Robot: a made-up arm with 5 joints.
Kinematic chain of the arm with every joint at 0, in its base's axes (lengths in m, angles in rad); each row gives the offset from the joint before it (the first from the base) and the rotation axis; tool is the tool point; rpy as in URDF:
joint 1: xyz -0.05 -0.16 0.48 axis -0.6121 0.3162 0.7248
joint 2: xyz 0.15 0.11 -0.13 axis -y
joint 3: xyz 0 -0.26 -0.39 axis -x
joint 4: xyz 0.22 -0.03 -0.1 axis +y
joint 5: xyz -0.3 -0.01 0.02 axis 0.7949 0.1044 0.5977
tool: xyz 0.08 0.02 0 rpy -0.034 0.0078 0.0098
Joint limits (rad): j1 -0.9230..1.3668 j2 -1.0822..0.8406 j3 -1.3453..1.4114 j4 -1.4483..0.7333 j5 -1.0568..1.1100
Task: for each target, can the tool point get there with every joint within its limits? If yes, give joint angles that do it. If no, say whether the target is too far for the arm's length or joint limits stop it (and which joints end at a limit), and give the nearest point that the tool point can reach.
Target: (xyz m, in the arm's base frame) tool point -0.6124 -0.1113 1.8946
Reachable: no: too far | nearest point -0.0874 -0.6430 0.5283 | short by 1.557 m
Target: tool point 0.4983 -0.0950 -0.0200
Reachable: yes | joints -0.2423 0.5344 -1.0966 -0.9826 -0.1490
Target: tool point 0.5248 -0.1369 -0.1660
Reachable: yes | joints 0.2718 0.5979 -0.6077 -1.2808 -0.0157
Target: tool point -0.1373 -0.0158 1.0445
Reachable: no: joint limits stop it (at a limit: joint 1, joint 2, joint 3, joint 5) | nearest point -0.0728 -0.5231 0.4725 | short by 0.767 m
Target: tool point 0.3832 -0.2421 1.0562
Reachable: no: joint limits stop it (at a limit: joint 1, joint 2, joint 3, joint 5) | nearest point 0.1900 -0.5868 0.5381 | short by 0.652 m
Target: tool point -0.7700 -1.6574 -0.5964
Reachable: no: too far | nearest point -0.2405 -0.7691 -0.0245 | short by 1.182 m
